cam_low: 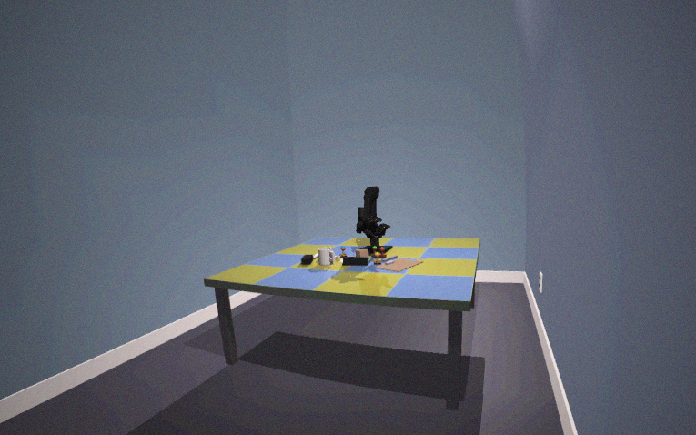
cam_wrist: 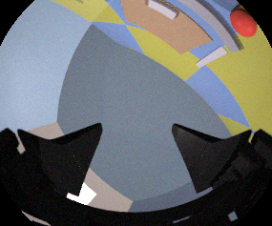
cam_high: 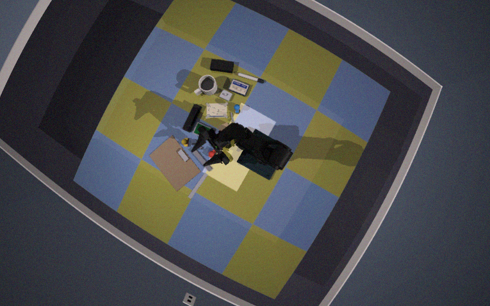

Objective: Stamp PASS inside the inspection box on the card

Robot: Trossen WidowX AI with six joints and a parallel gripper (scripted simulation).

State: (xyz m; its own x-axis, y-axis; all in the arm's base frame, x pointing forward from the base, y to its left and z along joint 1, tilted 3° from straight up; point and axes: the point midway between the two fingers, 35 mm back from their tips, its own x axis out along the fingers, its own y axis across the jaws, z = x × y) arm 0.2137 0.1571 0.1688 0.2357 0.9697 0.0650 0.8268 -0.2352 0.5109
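Now: gripper tip 180 mm above the green-knobbed stamp, 90 mm to the left of it and 20 mm past it. The rest, counted from my gripper tip: green ink pad 200 mm below, 100 mm to the right, 80 mm ahead; red-knobbed stamp 190 mm below, 40 mm to the right, 20 mm behind; yellow-knob stamp 190 mm below, 120 mm ahead.
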